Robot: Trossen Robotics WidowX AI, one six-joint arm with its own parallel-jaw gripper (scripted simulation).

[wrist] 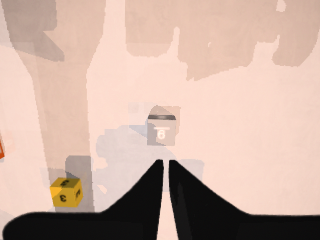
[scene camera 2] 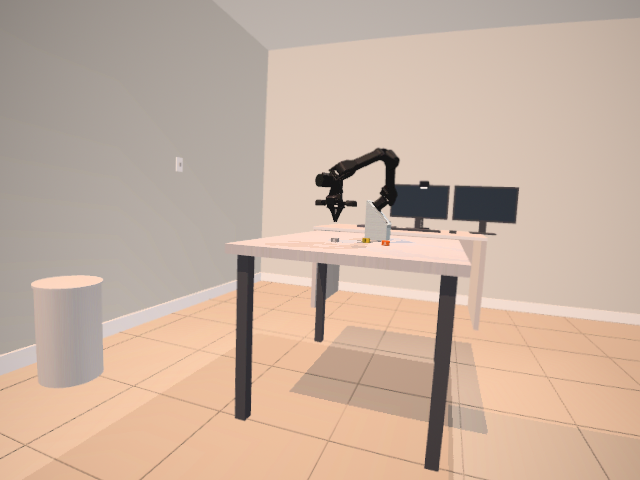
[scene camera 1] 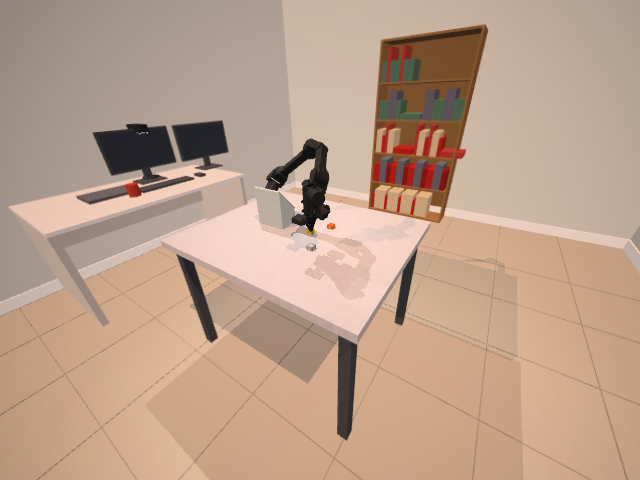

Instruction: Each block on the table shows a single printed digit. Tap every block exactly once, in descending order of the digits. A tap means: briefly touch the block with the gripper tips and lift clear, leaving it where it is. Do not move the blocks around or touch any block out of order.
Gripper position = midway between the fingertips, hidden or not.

Observation:
My gripper (wrist: 165, 165) is shut and holds nothing. I also see a yellow block (wrist: 65, 192) and a grey block (wrist: 161, 131).

